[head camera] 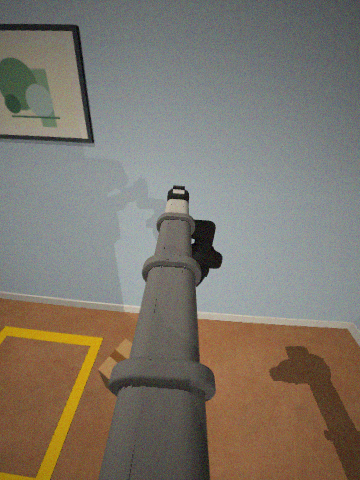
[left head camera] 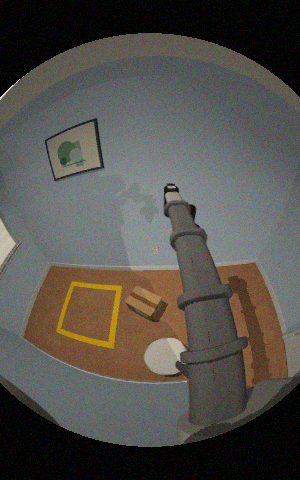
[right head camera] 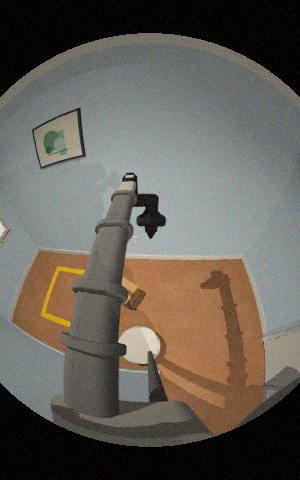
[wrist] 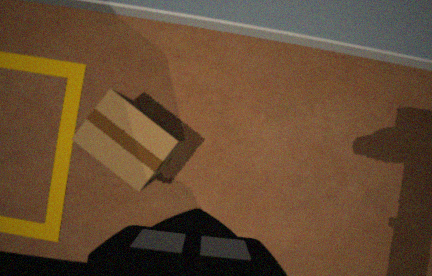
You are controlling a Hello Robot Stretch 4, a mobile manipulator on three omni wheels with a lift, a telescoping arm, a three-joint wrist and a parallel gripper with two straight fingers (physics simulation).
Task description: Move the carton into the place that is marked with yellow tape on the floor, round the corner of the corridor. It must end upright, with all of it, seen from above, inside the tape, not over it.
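Where they show: gripper, fingertip midpoint: (right head camera: 150, 237) (wrist: 195, 227); robot's base at its link origin: (left head camera: 164, 355) (right head camera: 139, 343).
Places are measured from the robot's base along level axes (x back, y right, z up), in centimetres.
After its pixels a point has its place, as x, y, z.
The tan carton (head camera: 114, 366) (left head camera: 144, 301) {-57.2, -19.4, 25.1} (right head camera: 130, 287) {-59.3, -9.8, 25.0} (wrist: 127, 141) {-59.1, -20.3, 25.0} stands on the floor with its brown-striped top facing up, turned at an angle. It is outside the yellow tape square (head camera: 71, 405) {-45.2, -58.5, -2.8} (left head camera: 115, 316) {-46.2, -56.8, -2.8} (right head camera: 50, 292) {-46.5, -132.7, -3.2} (wrist: 65, 150) {-49.5, -57.5, -2.7}, beside its right line; in the wrist view one corner appears to meet that line's outer edge. My gripper (head camera: 202, 281) {-58.3, 8.7, 101.9} (right head camera: 151, 236) {-58.3, 8.7, 101.9} (wrist: 195, 227) {-58.3, 8.7, 101.9} is shut and empty, pointing down high above the floor. In the wrist view its tips show below and right of the carton. The arm hides part of the carton in the head and right head views.
A round white object (left head camera: 161, 357) {1.0, -4.0, 18.7} (right head camera: 139, 345) {0.4, 0.8, 18.7} stands on the floor near the arm's base, on the near side of the carton. The blue far wall, with a framed picture (head camera: 45, 82) {-116.2, -64.4, 162.7} (left head camera: 75, 150) {-116.3, -68.3, 159.1} (right head camera: 59, 138) {-116.2, -68.0, 160.0}, rises behind the carton. Blue side walls close both ends.
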